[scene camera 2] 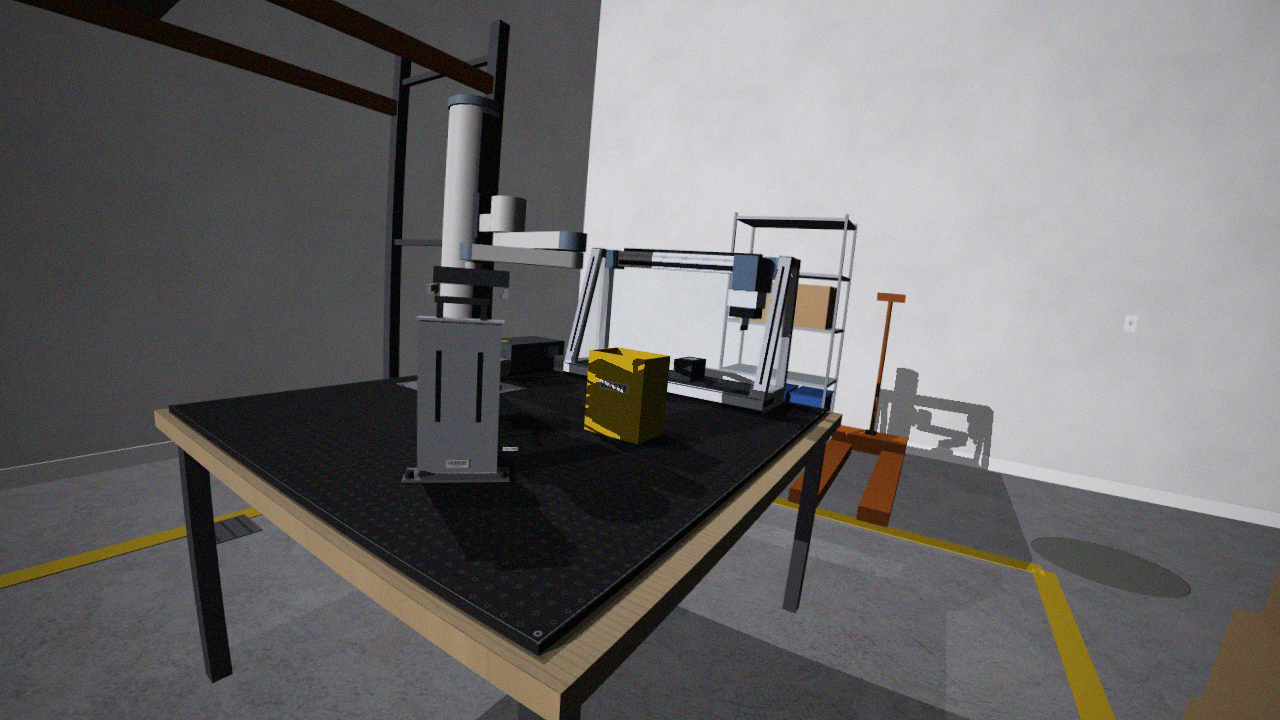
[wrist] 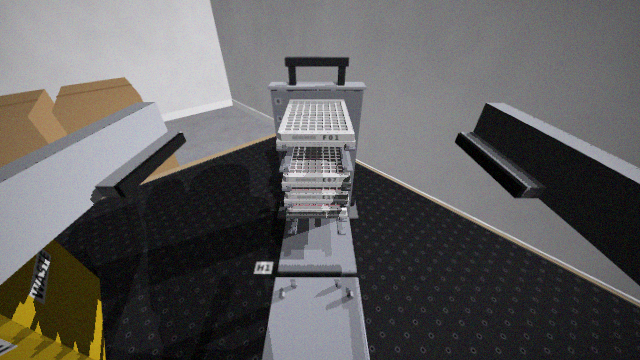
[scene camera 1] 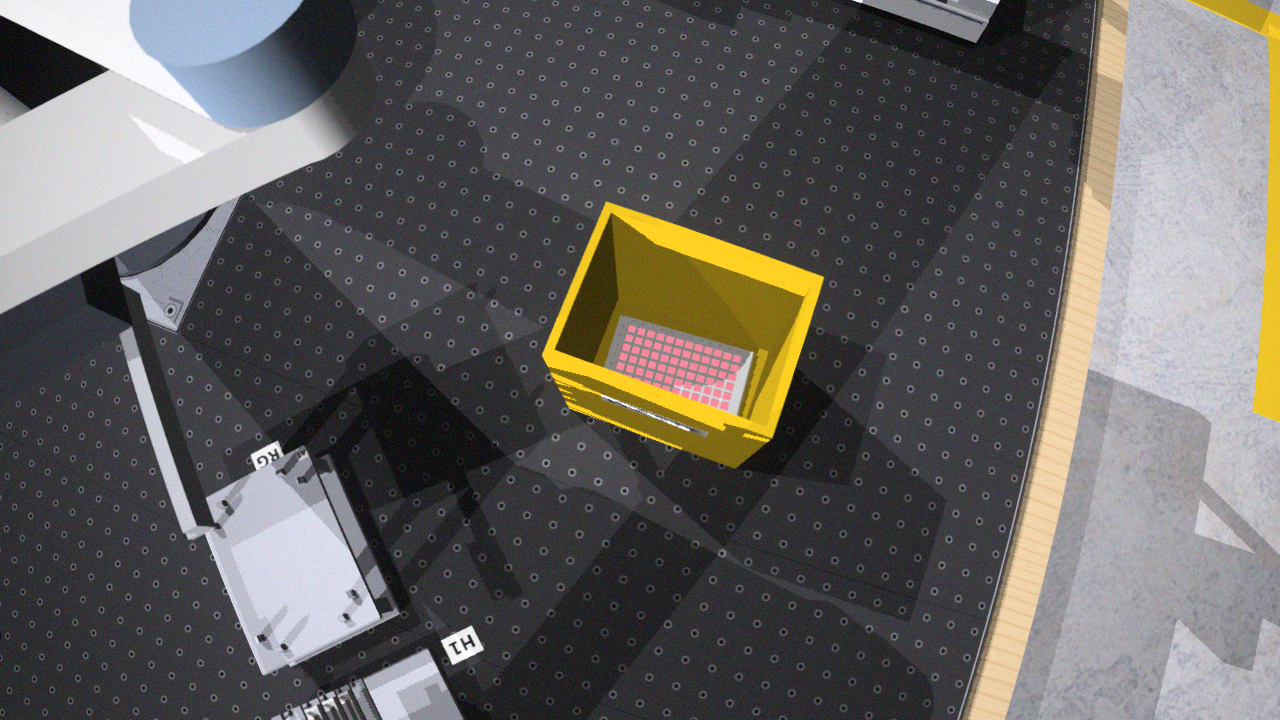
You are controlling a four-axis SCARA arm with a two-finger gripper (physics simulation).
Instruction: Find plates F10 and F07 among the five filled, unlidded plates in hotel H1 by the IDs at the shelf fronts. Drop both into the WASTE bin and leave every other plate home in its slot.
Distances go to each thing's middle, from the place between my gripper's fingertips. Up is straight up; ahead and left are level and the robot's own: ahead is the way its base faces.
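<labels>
There is the H1 label (scene camera 1: 465, 643), which I see 150 mm ahead of my hand and 320 mm below it.
</labels>
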